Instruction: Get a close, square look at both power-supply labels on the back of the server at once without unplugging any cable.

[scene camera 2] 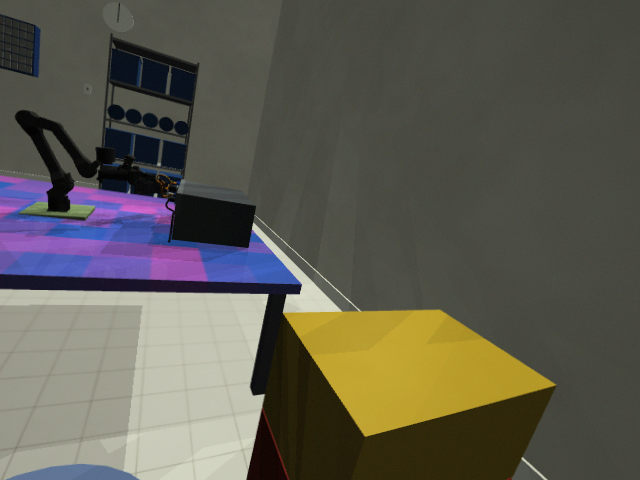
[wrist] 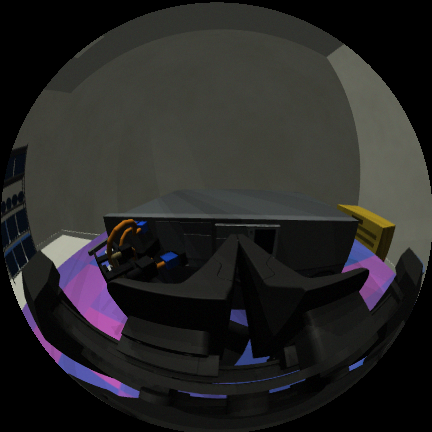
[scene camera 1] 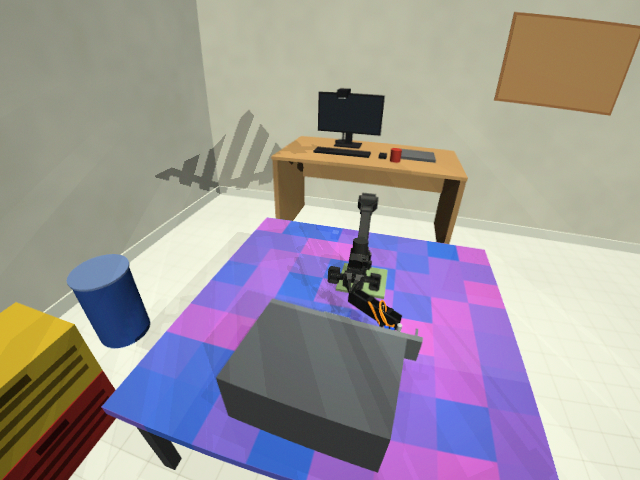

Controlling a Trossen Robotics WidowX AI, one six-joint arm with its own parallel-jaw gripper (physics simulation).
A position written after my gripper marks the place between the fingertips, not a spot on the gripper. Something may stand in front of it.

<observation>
In view: my gripper point(scene camera 1: 349, 292) and a black cable bracket point(scene camera 1: 359, 299).
My gripper is seen too in the wrist view point(wrist: 235, 240).
</observation>
